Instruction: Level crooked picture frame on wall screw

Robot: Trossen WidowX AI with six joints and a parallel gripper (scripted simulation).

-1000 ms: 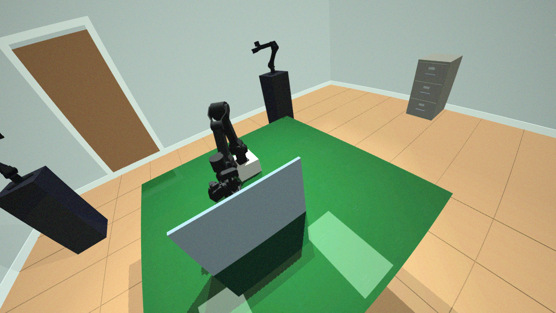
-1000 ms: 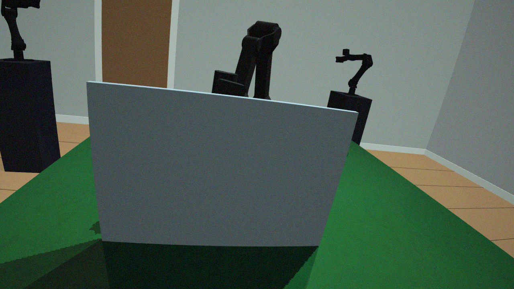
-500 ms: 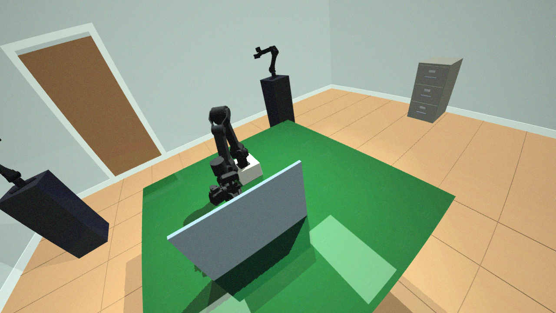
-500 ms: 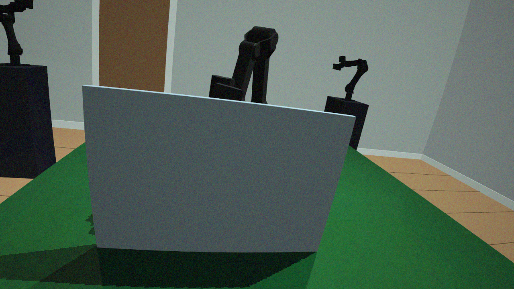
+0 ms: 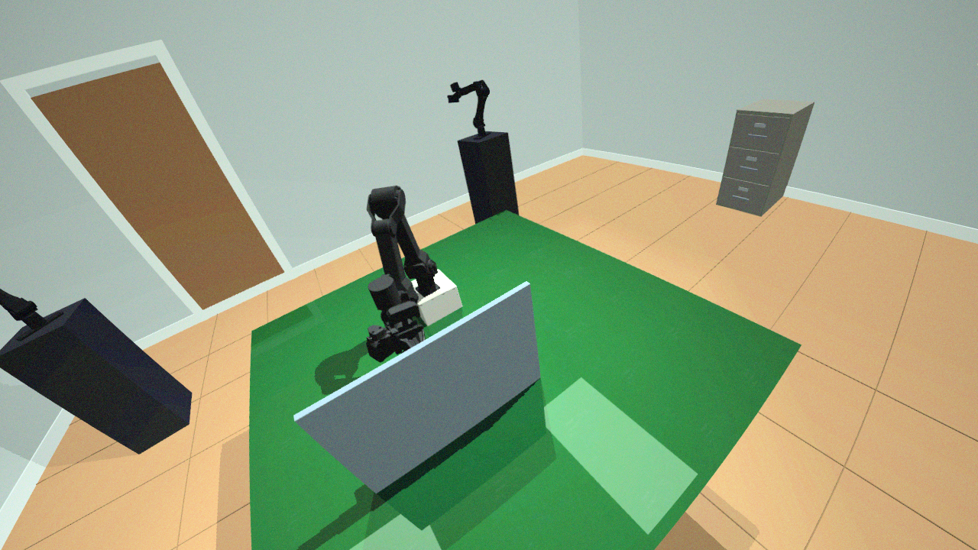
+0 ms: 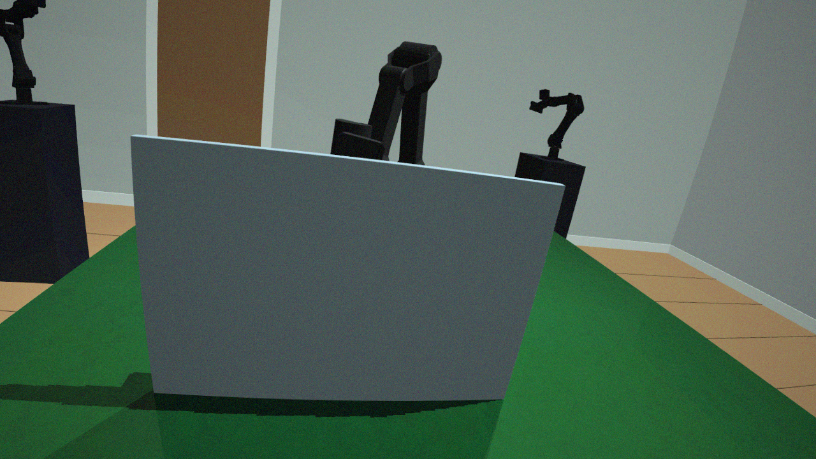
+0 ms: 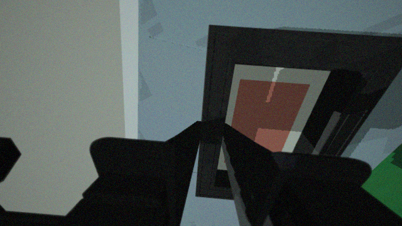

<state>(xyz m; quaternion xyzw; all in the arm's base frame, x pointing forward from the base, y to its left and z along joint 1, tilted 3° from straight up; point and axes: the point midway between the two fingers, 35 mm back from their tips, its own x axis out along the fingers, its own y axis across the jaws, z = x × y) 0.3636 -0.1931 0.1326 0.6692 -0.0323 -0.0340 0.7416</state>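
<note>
The picture frame is 1 cm ahead of my gripper tip and 5 cm below it. Also, from my gripper tip: wall panel (2 cm ahead, 1 cm to the left, 7 cm below).
</note>
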